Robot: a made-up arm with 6 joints. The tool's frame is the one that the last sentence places.
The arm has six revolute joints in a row. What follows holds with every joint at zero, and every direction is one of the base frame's.
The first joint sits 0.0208 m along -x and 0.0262 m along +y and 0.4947 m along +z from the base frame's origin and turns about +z.
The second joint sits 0.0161 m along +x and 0.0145 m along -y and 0.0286 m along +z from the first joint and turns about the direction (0, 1, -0.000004).
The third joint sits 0.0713 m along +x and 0.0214 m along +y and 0.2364 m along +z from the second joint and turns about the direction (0, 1, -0.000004).
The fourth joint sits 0.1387 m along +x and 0.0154 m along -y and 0.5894 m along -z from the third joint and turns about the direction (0, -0.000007, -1).
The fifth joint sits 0.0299 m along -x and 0.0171 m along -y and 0.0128 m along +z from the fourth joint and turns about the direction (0, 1, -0.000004).
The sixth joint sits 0.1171 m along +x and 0.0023 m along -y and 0.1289 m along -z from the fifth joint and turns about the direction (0, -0.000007, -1).
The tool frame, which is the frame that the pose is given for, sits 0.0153 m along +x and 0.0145 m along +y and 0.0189 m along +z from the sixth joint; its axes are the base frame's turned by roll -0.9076, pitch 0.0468 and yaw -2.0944 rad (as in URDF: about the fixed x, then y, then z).
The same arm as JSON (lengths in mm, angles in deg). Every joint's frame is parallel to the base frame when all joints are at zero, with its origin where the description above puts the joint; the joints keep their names.
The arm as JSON. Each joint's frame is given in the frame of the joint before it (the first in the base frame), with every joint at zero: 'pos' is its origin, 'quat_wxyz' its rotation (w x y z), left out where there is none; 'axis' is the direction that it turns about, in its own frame. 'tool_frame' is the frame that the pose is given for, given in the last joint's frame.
{"length_unit": "mm", "angle_unit": "deg", "joints": [
  {"joint": "joint 1", "pos": [-20.8, 26.2, 494.7], "axis": [0.0, 0.0, 1.0]},
  {"joint": "joint 2", "pos": [16.1, -14.5, 28.6], "axis": [0.0, 1.0, 0.0]},
  {"joint": "joint 3", "pos": [71.3, 21.4, 236.4], "axis": [0.0, 1.0, 0.0]},
  {"joint": "joint 4", "pos": [138.7, -15.4, -589.4], "axis": [0.0, 0.0, -1.0]},
  {"joint": "joint 5", "pos": [-29.9, -17.1, 12.8], "axis": [0.0, 1.0, 0.0]},
  {"joint": "joint 6", "pos": [117.1, -2.3, -128.9], "axis": [0.0, 0.0, -1.0]}
], "tool_frame": {"pos": [15.3, 14.5, 18.9], "quat_wxyz": [0.458152, -0.200919, 0.390063, -0.773032]}}

